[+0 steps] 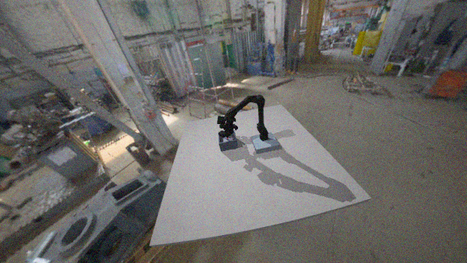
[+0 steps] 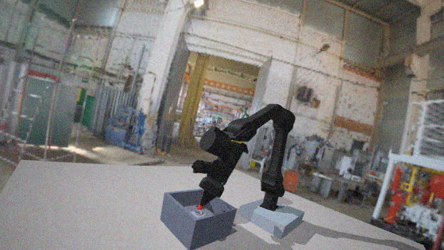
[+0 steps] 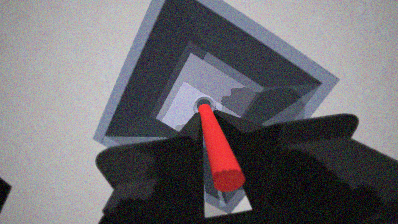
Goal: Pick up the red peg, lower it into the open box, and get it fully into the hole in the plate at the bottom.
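Now: gripper tip 4 cm above the plate. Also, from my gripper tip: grey box (6 cm below); then red peg (2 cm above, 1 cm to the left, 1 cm behind).
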